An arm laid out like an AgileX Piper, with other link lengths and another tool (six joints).
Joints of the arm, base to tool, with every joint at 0 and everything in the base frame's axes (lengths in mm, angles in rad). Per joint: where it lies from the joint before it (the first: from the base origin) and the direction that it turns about. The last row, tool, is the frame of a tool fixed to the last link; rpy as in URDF.
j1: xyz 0 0 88.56 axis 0 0 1
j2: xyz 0 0 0 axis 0 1 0
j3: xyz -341.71 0 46.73 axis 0 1 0
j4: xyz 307.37 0 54.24 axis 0.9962 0 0.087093
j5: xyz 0 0 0 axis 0 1 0
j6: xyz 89.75 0 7.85 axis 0.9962 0 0.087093
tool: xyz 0.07 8 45.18 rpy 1.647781 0.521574 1.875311
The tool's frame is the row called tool.
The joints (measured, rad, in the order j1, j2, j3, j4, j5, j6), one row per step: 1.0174, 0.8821, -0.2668, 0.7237, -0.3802, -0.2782; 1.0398, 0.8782, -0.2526, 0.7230, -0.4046, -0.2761; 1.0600, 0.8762, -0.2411, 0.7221, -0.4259, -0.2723; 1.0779, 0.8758, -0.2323, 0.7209, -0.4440, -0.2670; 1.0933, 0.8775, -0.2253, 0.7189, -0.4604, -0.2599; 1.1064, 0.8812, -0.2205, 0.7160, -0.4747, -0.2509; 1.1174, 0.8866, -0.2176, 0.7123, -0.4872, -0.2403; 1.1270, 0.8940, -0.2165, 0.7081, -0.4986, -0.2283; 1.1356, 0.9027, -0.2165, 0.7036, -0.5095, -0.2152; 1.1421, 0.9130, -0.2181, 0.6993, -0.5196, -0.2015; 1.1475, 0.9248, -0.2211, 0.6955, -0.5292, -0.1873
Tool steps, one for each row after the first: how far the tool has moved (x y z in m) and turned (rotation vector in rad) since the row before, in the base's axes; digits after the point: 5 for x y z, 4 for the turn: -0.00400, -0.00044, -0.00256, 0.0038, -0.0103, 0.0084; -0.00335, -0.00015, -0.00215, 0.0043, -0.0076, 0.0078; -0.00274, 0.00014, -0.00170, 0.0047, -0.0052, 0.0073; -0.00212, 0.00036, -0.00154, 0.0047, -0.0033, 0.0059; -0.00154, 0.00069, -0.00125, 0.0048, -0.0014, 0.0050; -0.00104, 0.00098, -0.00099, 0.0049, 0.0002, 0.0041; -0.00062, 0.00135, -0.00079, 0.0050, 0.0016, 0.0035; -0.00034, 0.00157, -0.00068, 0.0053, 0.0025, 0.0028; 0.00017, 0.00177, -0.00049, 0.0054, 0.0036, 0.0010; 0.00053, 0.00204, -0.00035, 0.0055, 0.0047, -0.0001
